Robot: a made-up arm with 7 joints. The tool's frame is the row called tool.
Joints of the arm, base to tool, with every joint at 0 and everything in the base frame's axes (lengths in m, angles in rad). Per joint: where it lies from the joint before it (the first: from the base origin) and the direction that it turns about. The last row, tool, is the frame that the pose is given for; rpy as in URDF.
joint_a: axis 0 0 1 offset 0.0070 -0.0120 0.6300
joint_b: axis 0 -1 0 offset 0.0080 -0.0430 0.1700
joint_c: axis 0 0 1 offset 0.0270 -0.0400 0.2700
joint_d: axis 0 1 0 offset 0.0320 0.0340 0.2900
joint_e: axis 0 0 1 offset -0.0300 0.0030 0.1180
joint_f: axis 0 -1 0 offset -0.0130 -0.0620 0.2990
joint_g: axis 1 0 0 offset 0.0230 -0.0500 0.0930
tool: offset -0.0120 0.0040 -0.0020 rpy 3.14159 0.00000 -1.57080
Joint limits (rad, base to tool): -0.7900..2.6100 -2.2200..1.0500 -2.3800..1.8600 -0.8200..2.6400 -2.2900..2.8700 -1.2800..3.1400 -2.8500..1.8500
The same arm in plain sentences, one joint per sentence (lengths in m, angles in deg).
The arm has seven revolute joints in a row. What follows holds with every joint at zero, and every direction is one of the base frame's. The first joint lies 0.007 m along +x and 0.012 m along -y and 0.63 m along +z from the base frame's origin and turns about +z, from -45.26 to 149.54 deg. The second joint lies 0.008 m along +x and 0.043 m along -y and 0.17 m along +z from the first joint and turns about -y, from -127.2 to 60.16 deg. The third joint lies 0.027 m along +x and 0.04 m along -y and 0.27 m along +z from the second joint and turns about +z, from -136.36 to 106.57 deg. The fourth joint lies 0.032 m along +x and 0.034 m along +y and 0.29 m along +z from the third joint and turns about +y, from -46.98 to 151.26 deg. The fifth joint lies 0.03 m along -x and 0.003 m along +y and 0.118 m along +z from the fourth joint and turns about +z, from -131.21 to 164.44 deg. The sixth joint lies 0.013 m along -x and 0.062 m along -y and 0.299 m along +z from the fifth joint and turns about -y, from -73.34 to 179.91 deg. The seventh joint lies 0.023 m along +x and 0.05 m along -y and 0.093 m along +z from the sixth joint and turns about +x, from -163.29 to 106 deg. The tool frame, which is the frame that the pose is given for, lies 0.012 m along -x and 0.004 m along +y and 0.002 m along -z from the seventh joint; its axes are the base frame's turned by roll 180, pitch 0 and yaw -90 deg (as in URDF: about the fixed x, then y, then z).
